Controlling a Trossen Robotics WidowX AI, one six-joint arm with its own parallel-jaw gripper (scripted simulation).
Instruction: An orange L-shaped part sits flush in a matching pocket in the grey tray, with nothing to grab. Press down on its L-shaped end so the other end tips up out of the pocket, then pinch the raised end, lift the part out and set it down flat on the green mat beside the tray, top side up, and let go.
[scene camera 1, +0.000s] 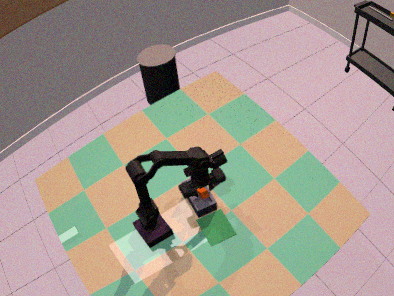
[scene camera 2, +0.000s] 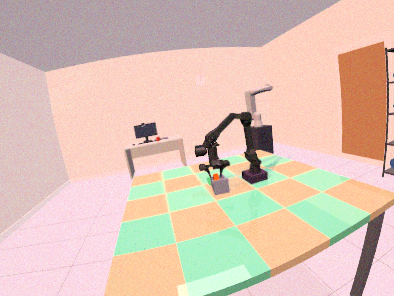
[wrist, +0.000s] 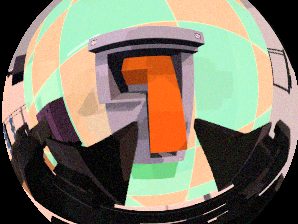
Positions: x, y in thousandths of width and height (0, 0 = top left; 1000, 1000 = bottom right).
Labels:
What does my gripper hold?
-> Nothing.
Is my gripper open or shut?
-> Open.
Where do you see an orange L-shaped part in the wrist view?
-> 562, 565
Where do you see my gripper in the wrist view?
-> At 562, 556

